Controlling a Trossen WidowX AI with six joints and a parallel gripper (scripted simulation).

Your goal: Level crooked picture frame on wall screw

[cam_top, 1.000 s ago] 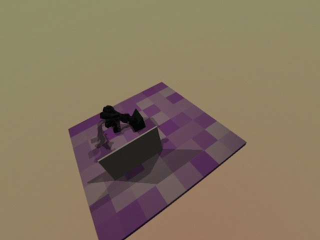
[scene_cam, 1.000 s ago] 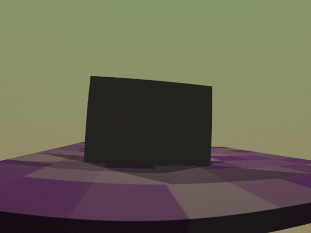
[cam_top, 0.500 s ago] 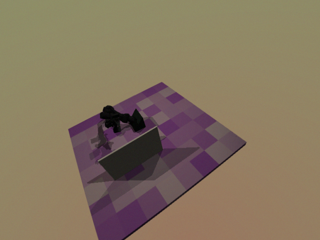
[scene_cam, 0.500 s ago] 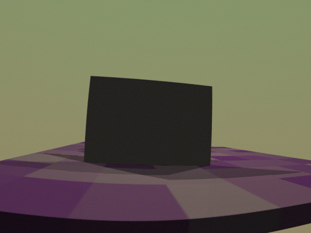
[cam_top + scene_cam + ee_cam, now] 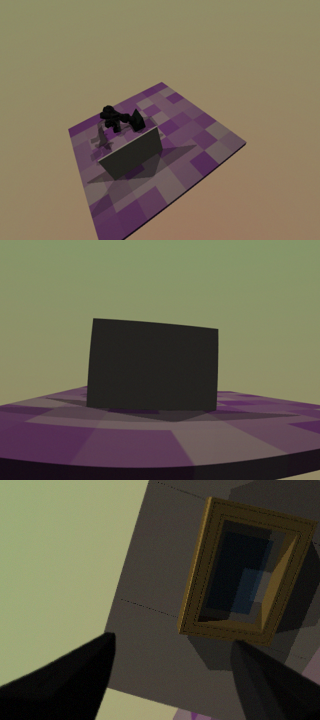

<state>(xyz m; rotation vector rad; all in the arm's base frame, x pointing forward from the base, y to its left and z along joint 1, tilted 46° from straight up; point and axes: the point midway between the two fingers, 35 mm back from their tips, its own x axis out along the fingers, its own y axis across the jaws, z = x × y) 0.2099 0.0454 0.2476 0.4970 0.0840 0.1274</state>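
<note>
My gripper tip is 200 mm short of the picture frame, 20 mm to the right of it and 90 mm above it. Also, from my gripper tip: wall panel 210 mm ahead, 30 mm to the left, 100 mm below.
</note>
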